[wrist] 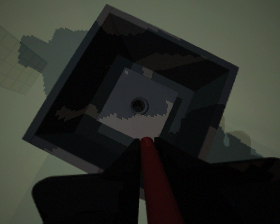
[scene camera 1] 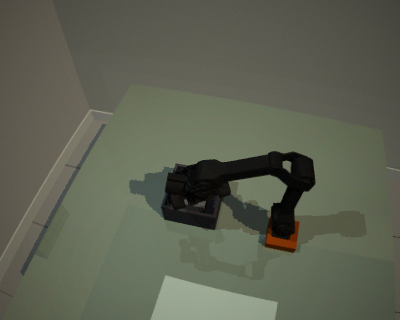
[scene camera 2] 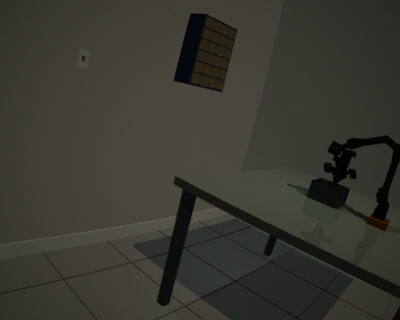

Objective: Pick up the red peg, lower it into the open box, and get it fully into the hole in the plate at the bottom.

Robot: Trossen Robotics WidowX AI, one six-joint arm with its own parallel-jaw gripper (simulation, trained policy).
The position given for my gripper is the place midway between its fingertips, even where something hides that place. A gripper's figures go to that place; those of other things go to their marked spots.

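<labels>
Dark box (wrist: 66, 126) at 21 cm from the lens; grey plate (wrist: 132, 89) at 18 cm from the lens; my gripper (wrist: 146, 142) at 12 cm from the lens.
</labels>
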